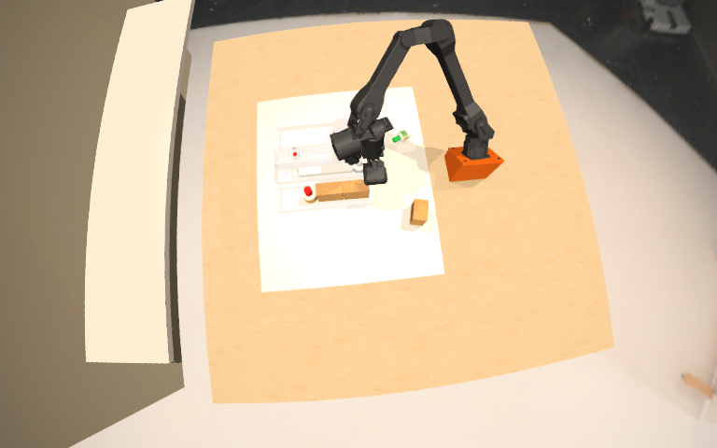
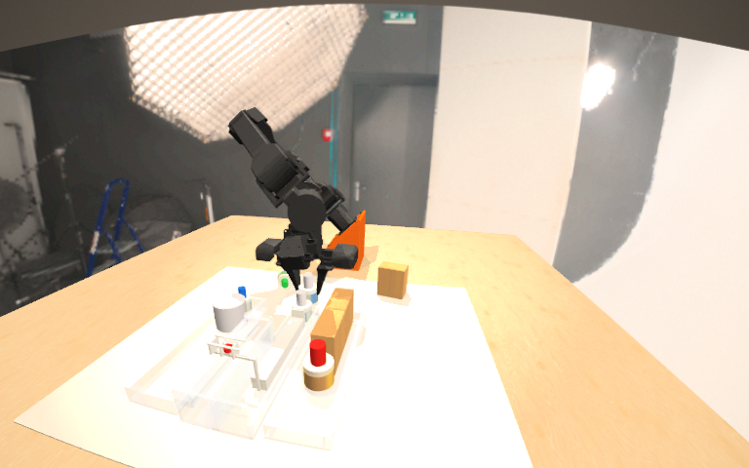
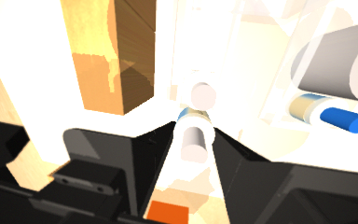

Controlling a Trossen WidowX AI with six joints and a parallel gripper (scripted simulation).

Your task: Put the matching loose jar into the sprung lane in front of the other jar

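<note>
Now: gripper tip 60 mm short of the grey cylinder, 140 mm to the left of it and 20 mm above it.
</note>
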